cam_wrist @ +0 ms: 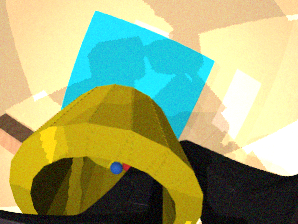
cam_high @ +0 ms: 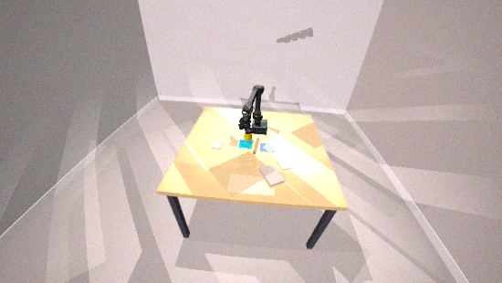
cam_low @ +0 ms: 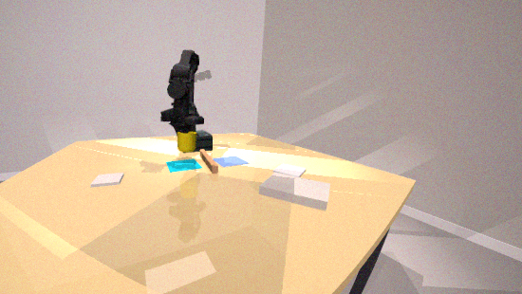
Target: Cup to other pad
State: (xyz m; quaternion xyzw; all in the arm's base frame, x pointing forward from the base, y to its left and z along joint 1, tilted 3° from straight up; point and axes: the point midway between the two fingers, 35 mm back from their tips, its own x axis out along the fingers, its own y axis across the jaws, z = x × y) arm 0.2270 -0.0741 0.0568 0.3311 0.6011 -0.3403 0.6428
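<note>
The teal pad is 20 mm ahead of my gripper tip and 100 mm below it. Round my gripper tip: red marble: 10 mm ahead, 30 mm to the left, 20 mm below; then yellow cup: 20 mm ahead, 20 mm to the left; then blue marble: 20 mm ahead, 30 mm to the left, 20 mm below.
</note>
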